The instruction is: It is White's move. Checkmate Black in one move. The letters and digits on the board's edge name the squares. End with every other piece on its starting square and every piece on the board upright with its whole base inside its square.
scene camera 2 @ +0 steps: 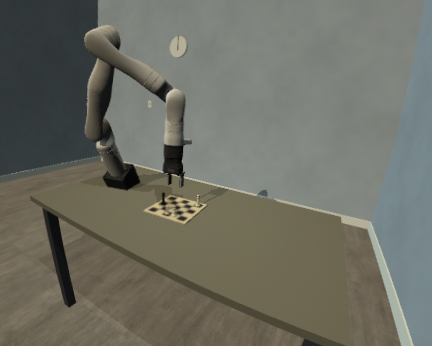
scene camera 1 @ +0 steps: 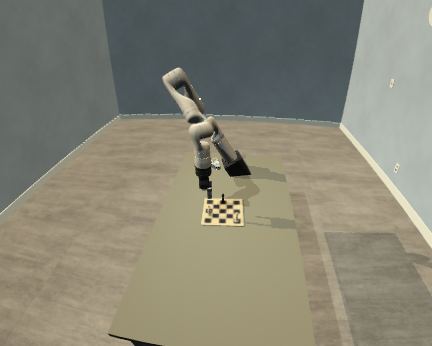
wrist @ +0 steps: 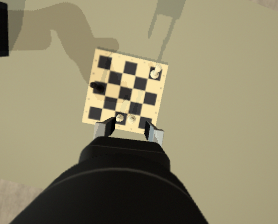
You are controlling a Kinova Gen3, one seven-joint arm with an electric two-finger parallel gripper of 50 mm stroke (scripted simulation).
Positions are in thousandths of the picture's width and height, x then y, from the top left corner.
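Chessboard: wrist view (466,400), scene camera 1 (520,620), scene camera 2 (429,605).
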